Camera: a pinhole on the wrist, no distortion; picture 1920 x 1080 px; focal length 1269.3 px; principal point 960.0 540.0 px. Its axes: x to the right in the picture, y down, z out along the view. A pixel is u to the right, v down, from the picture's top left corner.
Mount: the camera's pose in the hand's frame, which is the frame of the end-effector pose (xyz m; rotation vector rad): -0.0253 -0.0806 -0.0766 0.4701 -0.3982 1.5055
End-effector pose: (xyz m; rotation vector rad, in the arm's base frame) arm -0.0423 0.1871 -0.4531 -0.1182 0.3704 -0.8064
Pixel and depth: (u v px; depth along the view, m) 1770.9 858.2 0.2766
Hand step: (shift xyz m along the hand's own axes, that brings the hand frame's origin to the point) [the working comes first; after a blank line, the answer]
In the camera's frame: 0.1767 0.0693 0.2766

-0.0783 -0.0760 0.2546
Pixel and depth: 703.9 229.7 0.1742
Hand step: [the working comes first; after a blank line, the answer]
In the camera's frame: -0.0351 -0.0426 0.1742

0.0227 -0.2027 0.0506
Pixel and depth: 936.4 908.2 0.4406
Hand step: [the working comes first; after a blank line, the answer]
In the camera's frame: -0.0082 0.1278 0.4406

-0.1365 -0.3191 0.2993
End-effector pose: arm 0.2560 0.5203 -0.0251 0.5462 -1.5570 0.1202
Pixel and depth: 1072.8 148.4 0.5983
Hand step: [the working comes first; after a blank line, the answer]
In the camera's frame: 0.0532 -0.1846 0.5983

0.1835 -0.3526 0.4500
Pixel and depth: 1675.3 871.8 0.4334
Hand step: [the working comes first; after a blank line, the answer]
In the camera's frame: 0.2442 0.1133 0.4334

-0.1141 -0.1010 0.4254
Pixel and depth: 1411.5 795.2 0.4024
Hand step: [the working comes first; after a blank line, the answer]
In the camera's frame: 0.1431 0.0809 0.4024

-0.0862 -0.1708 0.3443
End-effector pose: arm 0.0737 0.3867 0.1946 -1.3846 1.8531 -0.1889
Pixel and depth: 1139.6 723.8 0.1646
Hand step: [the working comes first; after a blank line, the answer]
In the camera's frame: 0.0233 0.0238 0.1646

-0.0421 -0.1475 0.0765
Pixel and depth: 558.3 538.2 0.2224
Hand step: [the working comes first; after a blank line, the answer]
In the camera's frame: -0.0704 -0.0003 0.2224

-0.0188 -0.2578 0.0750
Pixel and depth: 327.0 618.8 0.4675
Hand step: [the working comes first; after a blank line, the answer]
In the camera's frame: -0.2331 0.0290 0.4675

-0.0441 -0.5251 0.1987
